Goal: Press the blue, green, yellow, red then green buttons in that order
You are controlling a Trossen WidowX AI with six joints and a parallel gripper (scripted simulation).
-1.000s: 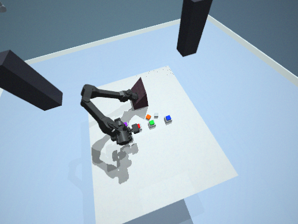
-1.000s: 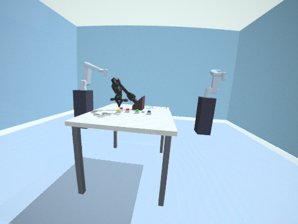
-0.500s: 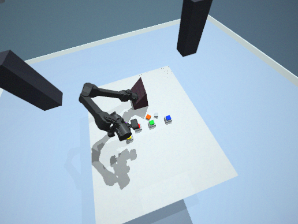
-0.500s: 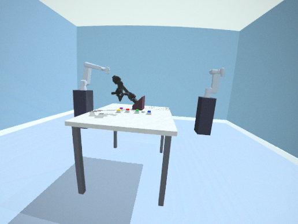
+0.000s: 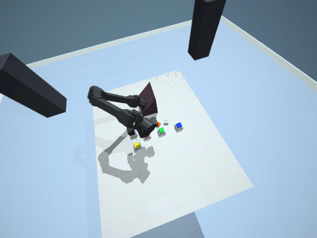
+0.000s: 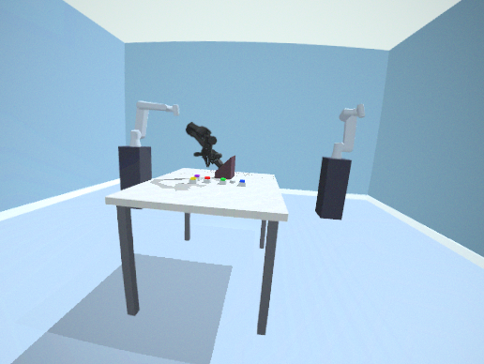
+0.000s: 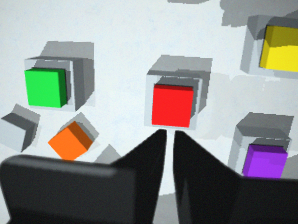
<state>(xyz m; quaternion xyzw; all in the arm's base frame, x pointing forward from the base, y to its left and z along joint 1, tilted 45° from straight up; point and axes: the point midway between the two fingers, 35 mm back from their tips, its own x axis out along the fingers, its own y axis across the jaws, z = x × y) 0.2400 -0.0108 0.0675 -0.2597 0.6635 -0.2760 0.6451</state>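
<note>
The red button lies 80 mm below my gripper tip and 10 mm behind it. The rest, counted from my gripper tip: purple button 90 mm to the right, 80 mm below, 60 mm behind; yellow button 90 mm to the right, 80 mm below, 50 mm ahead; green button 110 mm to the left, 80 mm below.
</note>
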